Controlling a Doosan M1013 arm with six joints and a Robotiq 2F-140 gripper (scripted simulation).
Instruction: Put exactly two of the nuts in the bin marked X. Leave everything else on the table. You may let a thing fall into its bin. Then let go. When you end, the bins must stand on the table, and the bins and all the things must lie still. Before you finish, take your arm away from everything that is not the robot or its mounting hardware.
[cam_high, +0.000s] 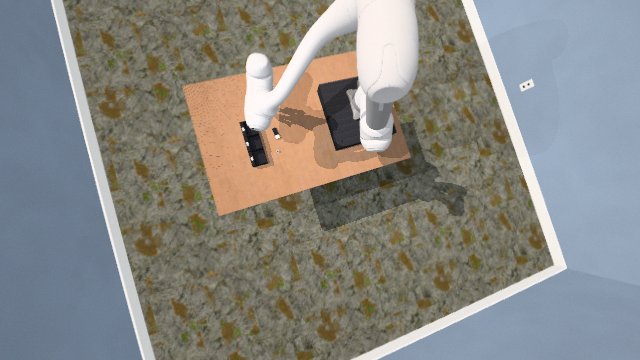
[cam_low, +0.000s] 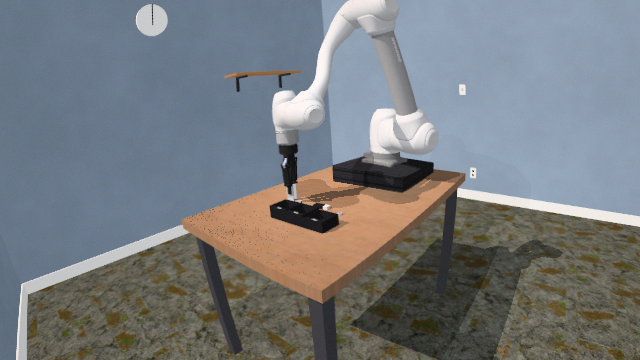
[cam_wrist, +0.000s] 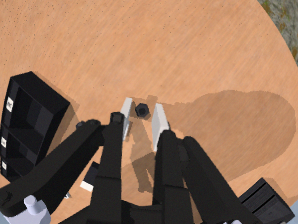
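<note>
Now: the white piece 40 mm to the left of my hand and 30 mm below it. Also, from my hand: pale nut: 10 mm ahead, 260 mm to the left, 30 mm below; then black bin row: 120 mm ahead, 180 mm to the left, 20 mm below.
</note>
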